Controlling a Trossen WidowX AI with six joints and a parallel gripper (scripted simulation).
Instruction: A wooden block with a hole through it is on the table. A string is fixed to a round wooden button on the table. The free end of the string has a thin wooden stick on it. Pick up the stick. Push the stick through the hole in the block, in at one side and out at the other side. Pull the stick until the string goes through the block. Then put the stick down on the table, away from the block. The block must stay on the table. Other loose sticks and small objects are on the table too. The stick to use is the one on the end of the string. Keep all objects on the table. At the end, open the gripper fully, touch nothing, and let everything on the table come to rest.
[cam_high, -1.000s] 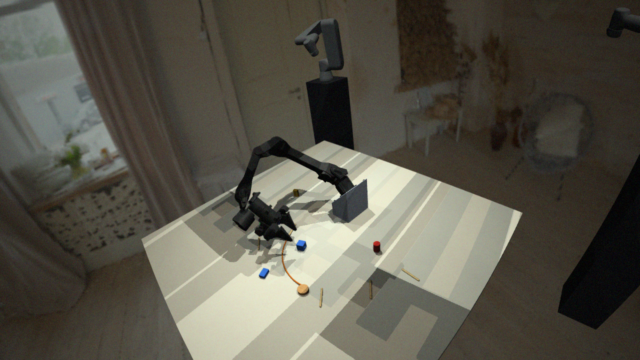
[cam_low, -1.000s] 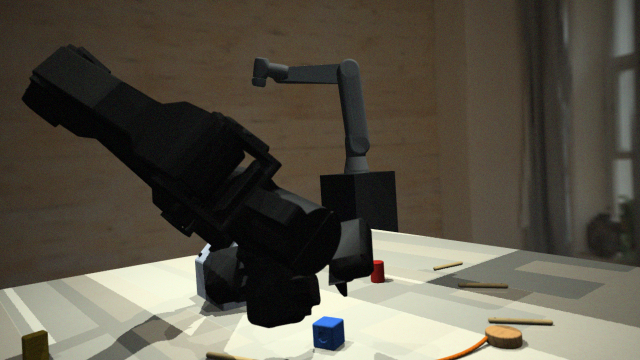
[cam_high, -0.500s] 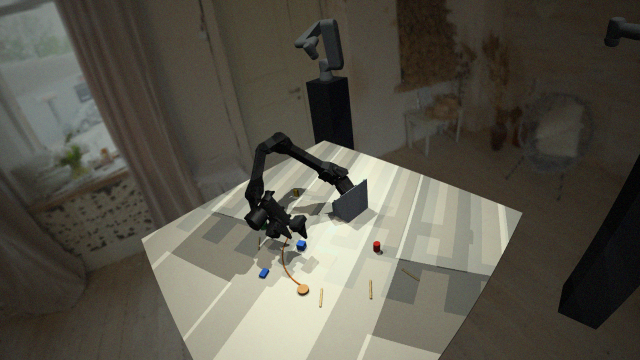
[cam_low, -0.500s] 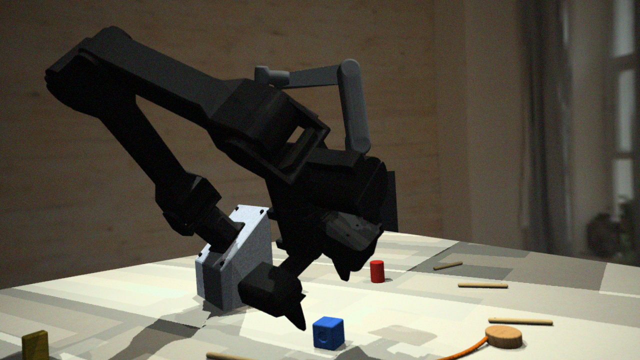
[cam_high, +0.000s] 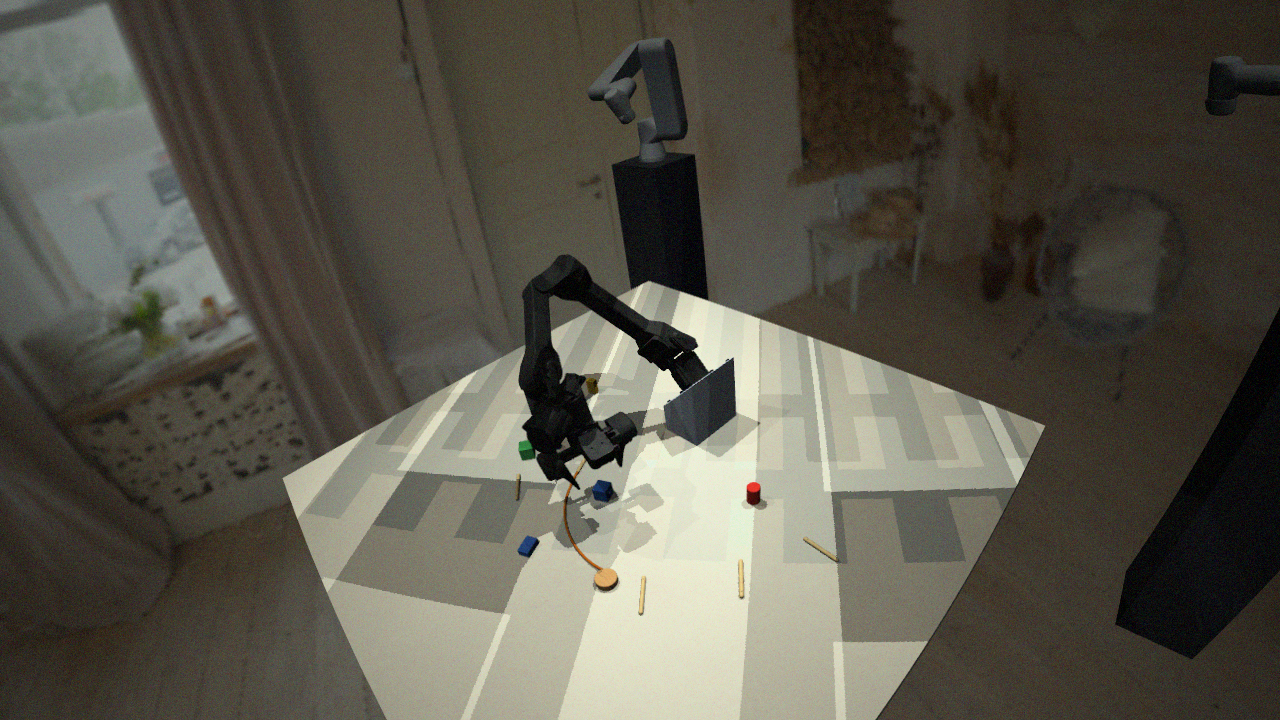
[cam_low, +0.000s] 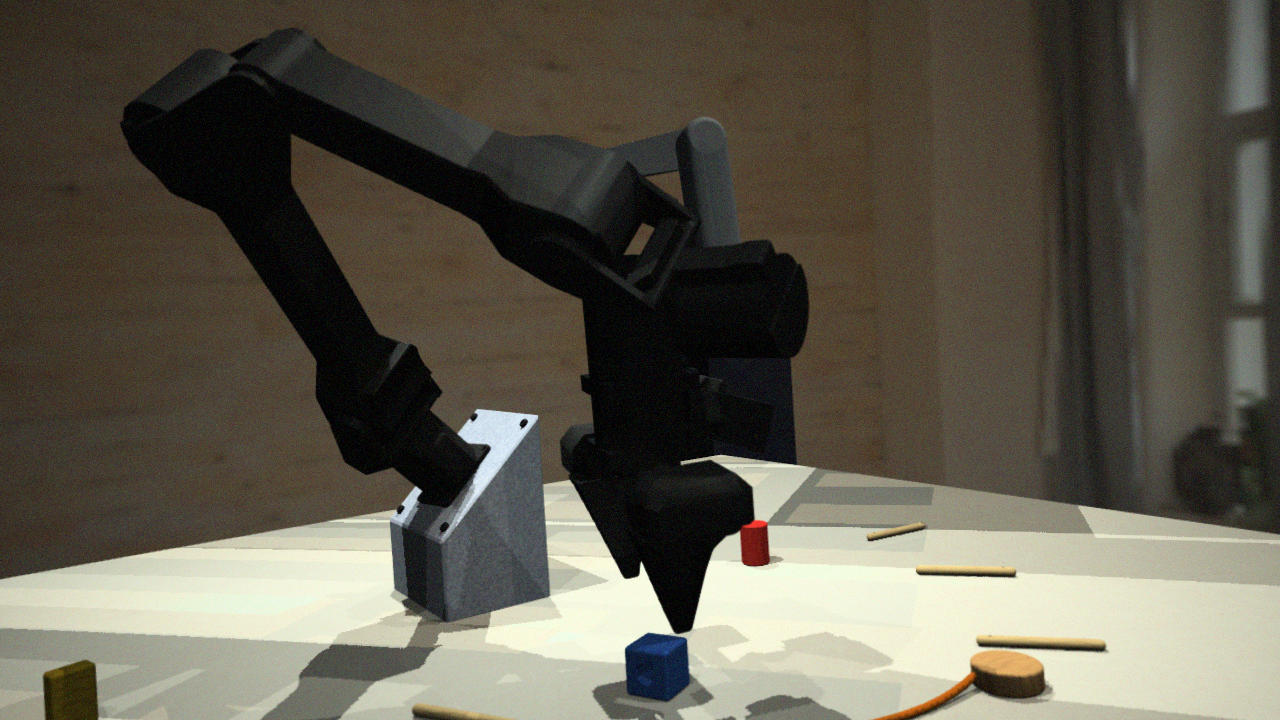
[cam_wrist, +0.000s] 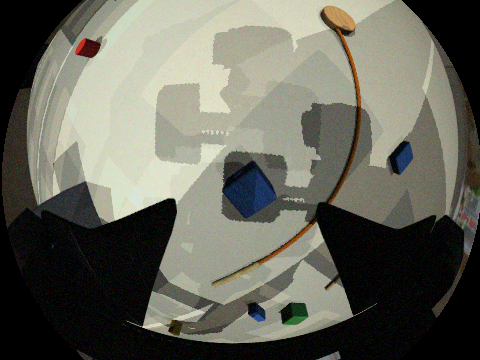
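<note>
Now: the thin wooden stick 11 cm to the right of my gripper tip, 5 cm below it and 3 cm behind it. Round my gripper tip: green cube (23 cm to the right, 4 cm below, 2 cm ahead); then round wooden button (16 cm to the left, 14 cm ahead, 5 cm below); then red cylinder (24 cm to the left, 17 cm behind, 4 cm below).
</note>
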